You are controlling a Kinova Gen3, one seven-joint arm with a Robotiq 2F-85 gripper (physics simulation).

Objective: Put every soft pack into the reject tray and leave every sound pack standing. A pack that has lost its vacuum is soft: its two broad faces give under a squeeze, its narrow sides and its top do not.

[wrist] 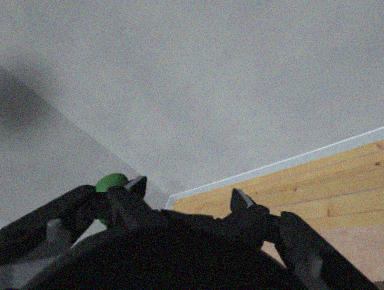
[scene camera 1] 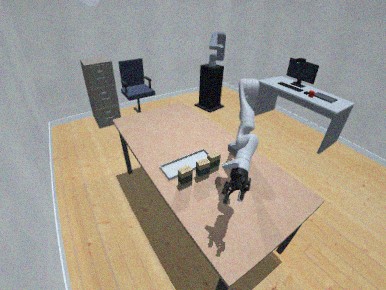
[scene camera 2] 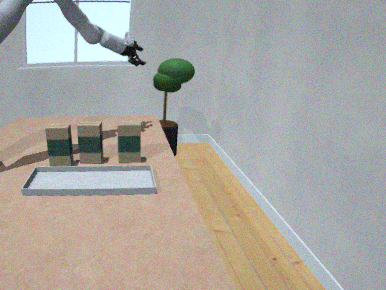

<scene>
The pictures show: my gripper and a reject tray.
</scene>
